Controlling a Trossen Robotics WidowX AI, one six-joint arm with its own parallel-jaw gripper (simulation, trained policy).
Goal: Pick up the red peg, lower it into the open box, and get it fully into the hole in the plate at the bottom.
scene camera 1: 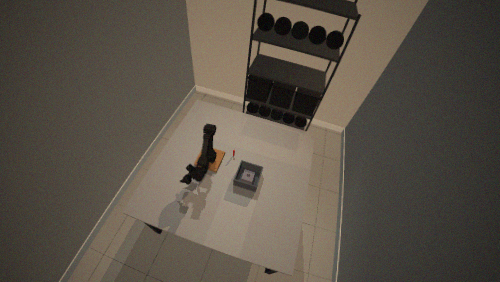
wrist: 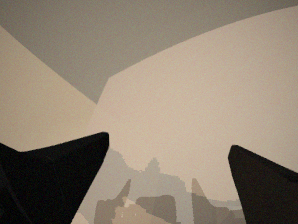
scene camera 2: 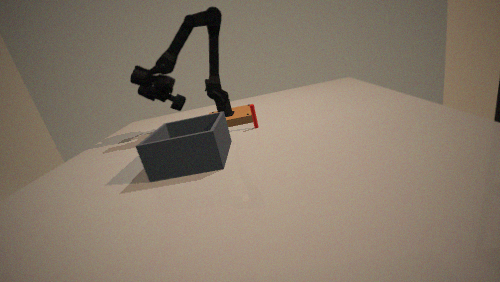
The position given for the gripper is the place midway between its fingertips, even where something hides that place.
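The gripper (wrist: 171,146) appears in the wrist view, while a dark box (scene camera 2: 201,144) appears in scene camera 2. In the wrist view the dark box is out of frame.
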